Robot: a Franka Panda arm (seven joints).
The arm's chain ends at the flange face. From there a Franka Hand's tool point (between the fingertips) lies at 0.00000 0.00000 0.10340 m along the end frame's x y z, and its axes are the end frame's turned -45 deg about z.
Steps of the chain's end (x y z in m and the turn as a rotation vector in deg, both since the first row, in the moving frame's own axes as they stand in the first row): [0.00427 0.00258 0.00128 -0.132 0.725 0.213]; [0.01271 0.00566 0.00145 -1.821 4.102 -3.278]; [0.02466 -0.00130 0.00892 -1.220 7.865 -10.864]
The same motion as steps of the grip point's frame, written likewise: [0.00195 0.00594 0.00127 -0.606 0.419 0.213]; [0.00811 0.02045 0.00113 -4.188 1.613 -3.278]; [0.02785 0.02720 0.00793 -6.424 4.699 -10.864]
